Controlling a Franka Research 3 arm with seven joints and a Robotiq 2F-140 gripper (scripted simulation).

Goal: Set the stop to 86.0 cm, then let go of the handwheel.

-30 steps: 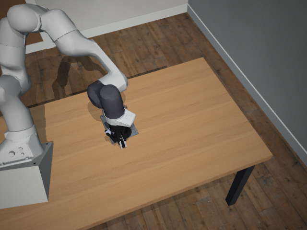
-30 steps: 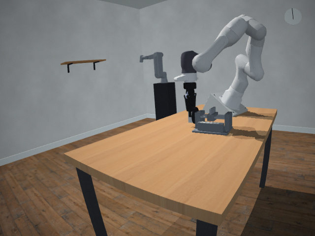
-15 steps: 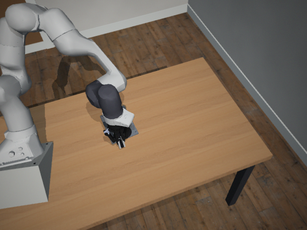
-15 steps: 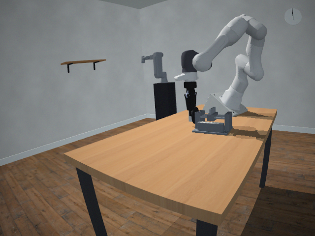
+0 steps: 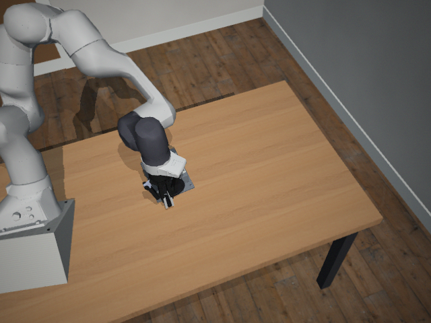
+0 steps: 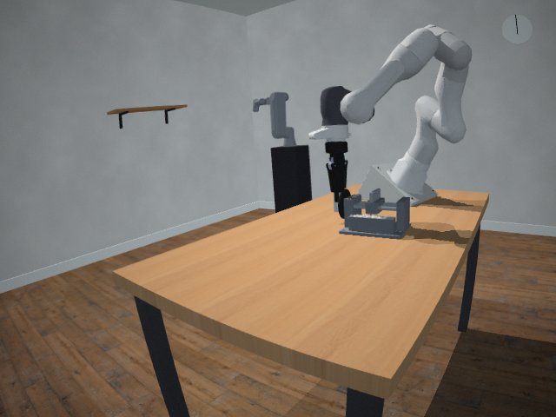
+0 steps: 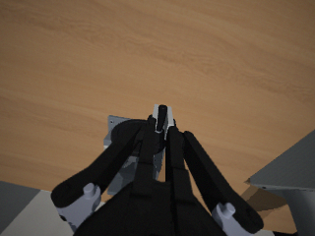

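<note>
My hand is 140 mm to the right of the sliding stop block, 40 mm short of it and 20 mm below it. From my hand the other things lie so: black handwheel (20 mm to the left, 10 mm below, 10 mm ahead).
</note>
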